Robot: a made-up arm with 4 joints.
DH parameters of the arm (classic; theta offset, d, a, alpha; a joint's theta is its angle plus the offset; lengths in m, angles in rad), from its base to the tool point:
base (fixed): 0 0.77 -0.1 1.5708
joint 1: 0 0.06 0 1.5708
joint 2: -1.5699 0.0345 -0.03 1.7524
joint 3: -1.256 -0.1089 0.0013 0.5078
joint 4: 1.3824 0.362 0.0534 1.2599
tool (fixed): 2.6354 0.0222 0 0
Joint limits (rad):
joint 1: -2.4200..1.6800
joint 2: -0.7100..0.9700
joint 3: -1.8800..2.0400
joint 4: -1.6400..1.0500
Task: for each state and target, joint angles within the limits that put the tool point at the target. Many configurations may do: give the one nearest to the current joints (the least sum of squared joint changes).
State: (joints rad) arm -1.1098 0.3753 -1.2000 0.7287
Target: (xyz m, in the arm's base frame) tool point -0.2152 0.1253 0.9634
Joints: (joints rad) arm -1.6205 0.9700 -1.5560 1.0372
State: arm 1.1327 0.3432 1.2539 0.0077
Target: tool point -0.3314 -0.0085 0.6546
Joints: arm 0.9988 0.6092 0.6436 0.0994
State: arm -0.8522 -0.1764 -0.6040 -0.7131
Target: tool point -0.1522 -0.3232 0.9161
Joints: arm -1.2522 -0.2187 -0.6597 -1.1104
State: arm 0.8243 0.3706 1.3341 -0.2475
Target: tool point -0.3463 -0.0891 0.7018
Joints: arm 0.9122 0.0374 0.9345 -0.1768
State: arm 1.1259 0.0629 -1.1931 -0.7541
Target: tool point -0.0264 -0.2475 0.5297
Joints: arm 1.3687 -0.0554 -1.3392 -1.0819
